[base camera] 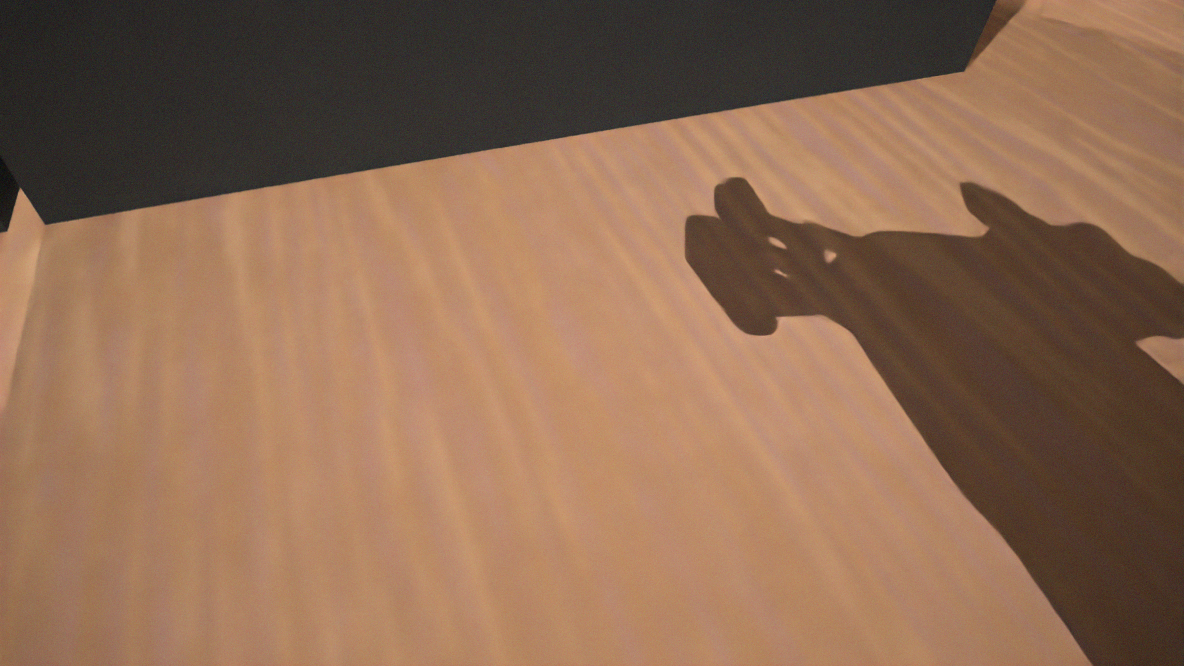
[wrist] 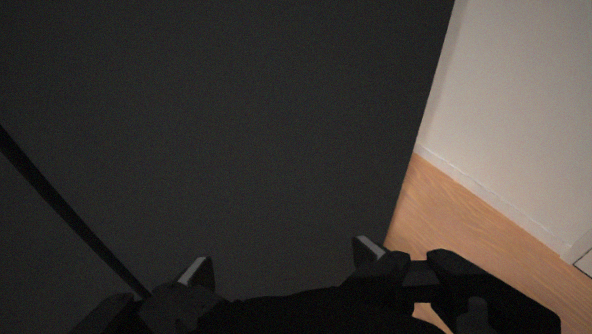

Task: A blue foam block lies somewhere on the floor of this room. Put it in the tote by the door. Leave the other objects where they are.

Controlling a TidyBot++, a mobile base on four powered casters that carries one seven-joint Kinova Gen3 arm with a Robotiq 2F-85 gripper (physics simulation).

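Frame: origin at the arm's base, x right, y back, z down, level; centimetres.
Seen in the pictures: gripper, fingertip midpoint: [wrist: 284,262].
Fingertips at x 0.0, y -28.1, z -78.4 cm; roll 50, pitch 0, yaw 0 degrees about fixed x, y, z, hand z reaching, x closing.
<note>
A point is followed by its place in that frame.
My gripper [wrist: 284,262] {x 0.0, y -28.1, z -78.4 cm} is open, with no object between its fingertips, at the bottom of the wrist view. Behind the fingers a large dark grey surface fills most of that view. The blue foam block does not show in either view. The tote by the door cannot be made out in either view. The gripper itself does not show in the base camera view, where a shadow of the arm and gripper falls on the floor at the right.
A large dark grey flat-sided object [base camera: 496,66] {x -4.0, y -66.9, z 31.9 cm} [wrist: 260,125] {x -2.0, y -67.6, z -64.9 cm} stands on the wooden floor [base camera: 372,414] {x -10.2, y -36.7, z 39.6 cm} [wrist: 460,210] {x 116.5, y -111.9, z 39.6 cm}, across the top of the base view. A black strip [wrist: 65,220] {x -40.6, y -54.2, z -57.5 cm} crosses its left part. A pale wall [wrist: 515,100] {x 134.8, y -128.6, z -29.2 cm} with a baseboard stands at the right.
</note>
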